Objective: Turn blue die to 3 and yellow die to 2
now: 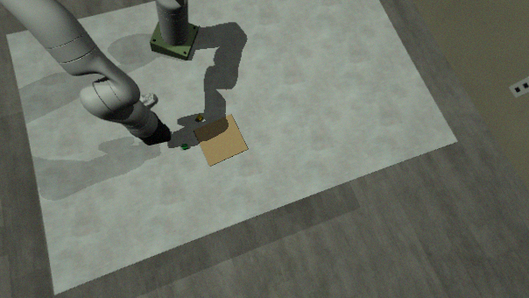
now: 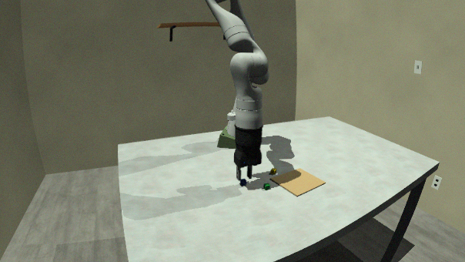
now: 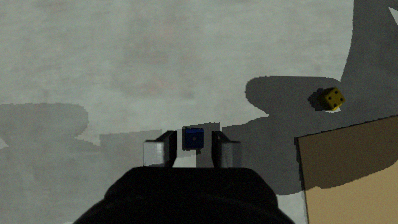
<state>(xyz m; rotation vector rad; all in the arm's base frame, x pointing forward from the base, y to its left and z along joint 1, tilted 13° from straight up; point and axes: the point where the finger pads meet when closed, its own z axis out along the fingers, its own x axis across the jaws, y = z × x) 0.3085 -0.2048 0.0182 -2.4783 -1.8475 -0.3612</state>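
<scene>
Now: the blue die 30 mm below my hand. From my hand the other things lie so: yellow die: 130 mm to the left, 30 mm below; then tan mat: 100 mm ahead, 160 mm to the left, 40 mm below; then green die: 60 mm ahead, 40 mm to the left, 30 mm below.
</scene>
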